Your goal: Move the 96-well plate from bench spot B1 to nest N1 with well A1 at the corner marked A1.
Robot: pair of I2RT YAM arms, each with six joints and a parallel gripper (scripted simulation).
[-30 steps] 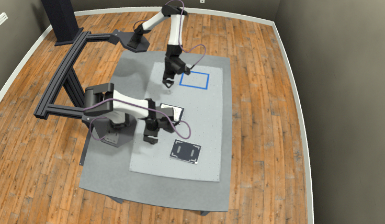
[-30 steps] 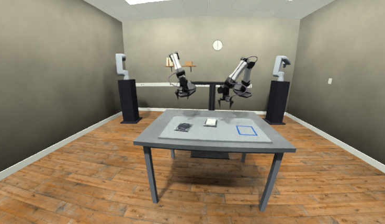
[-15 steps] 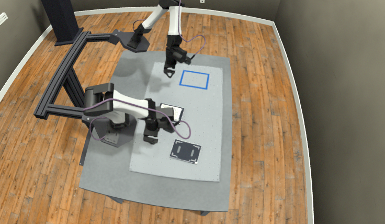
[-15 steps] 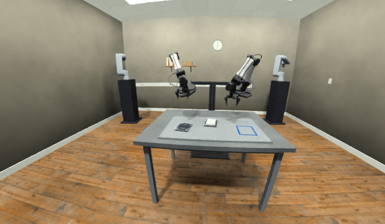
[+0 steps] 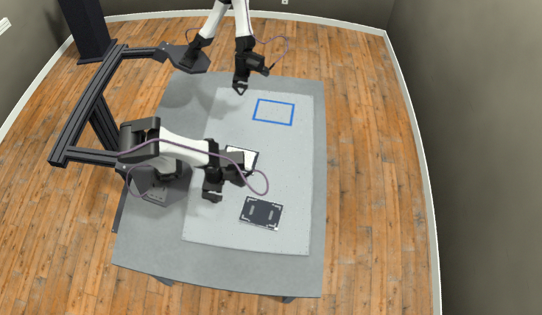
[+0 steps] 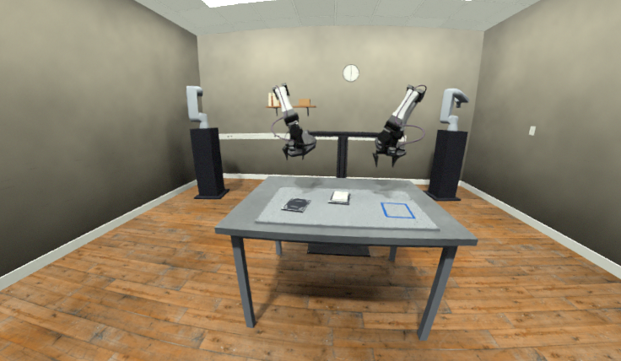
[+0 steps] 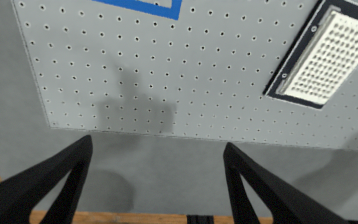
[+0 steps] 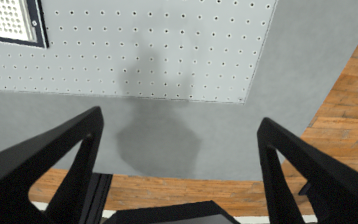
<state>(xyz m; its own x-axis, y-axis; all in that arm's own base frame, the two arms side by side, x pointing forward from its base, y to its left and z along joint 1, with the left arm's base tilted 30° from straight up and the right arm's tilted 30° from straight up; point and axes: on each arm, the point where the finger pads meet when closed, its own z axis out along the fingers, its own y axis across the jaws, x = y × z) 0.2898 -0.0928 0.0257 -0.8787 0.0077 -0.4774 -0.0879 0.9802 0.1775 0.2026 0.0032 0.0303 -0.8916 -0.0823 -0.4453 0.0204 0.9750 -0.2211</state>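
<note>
The white 96-well plate lies 6 cm ahead of my right hand, 28 cm to the left of it and 22 cm below it. From my right hand the other things lie so: dark nest: 6 cm ahead, 28 cm to the left, 23 cm below; then A1 label: 12 cm ahead, 20 cm to the left, 23 cm below.
</note>
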